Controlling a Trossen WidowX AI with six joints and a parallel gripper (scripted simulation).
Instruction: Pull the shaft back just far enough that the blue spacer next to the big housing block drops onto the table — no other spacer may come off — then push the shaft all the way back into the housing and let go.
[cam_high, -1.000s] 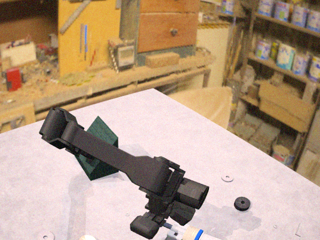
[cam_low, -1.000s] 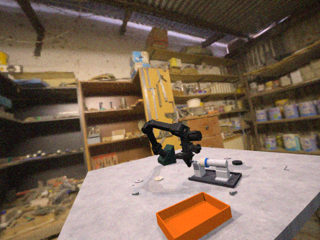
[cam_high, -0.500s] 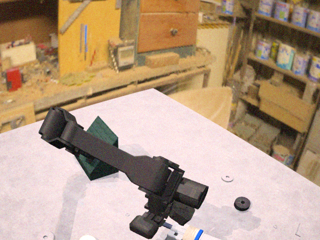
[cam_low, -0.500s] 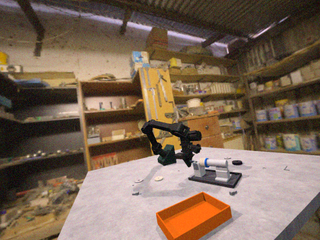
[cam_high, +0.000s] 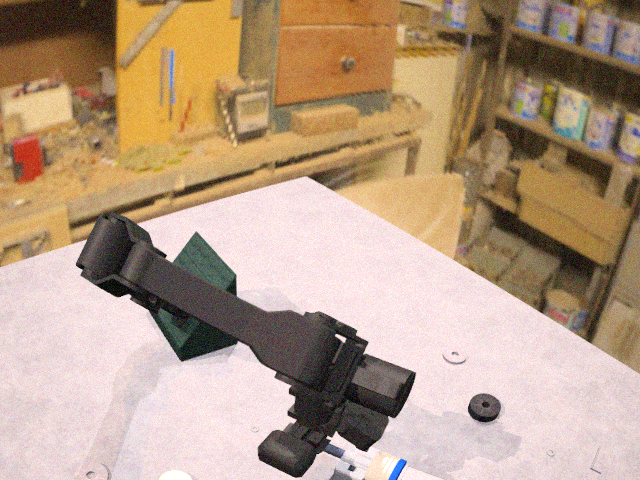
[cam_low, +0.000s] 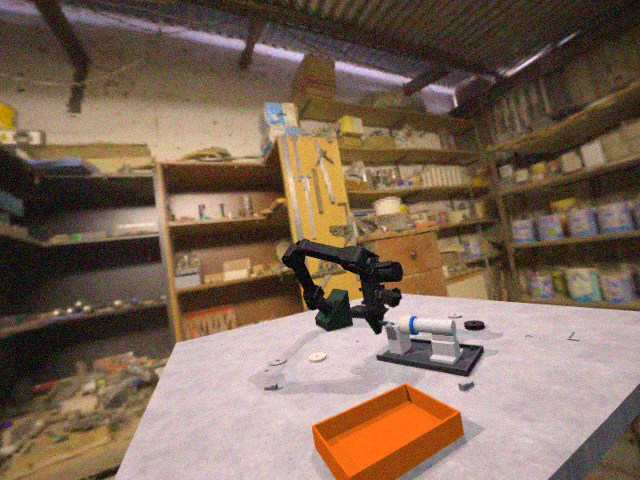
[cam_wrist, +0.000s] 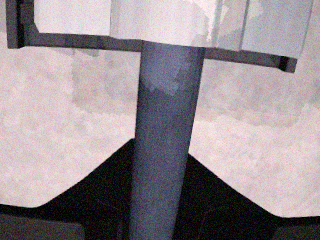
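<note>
The shaft lies 6 cm ahead of my gripper tip, 3 cm to the left of it and 3 cm above it. From my gripper tip the other things lie so: black ring: 5 cm ahead, 32 cm to the left, 4 cm below; white disc: 6 cm behind, 19 cm to the right, 4 cm below; blue spacer: 11 cm ahead, 6 cm to the left, 3 cm above.
</note>
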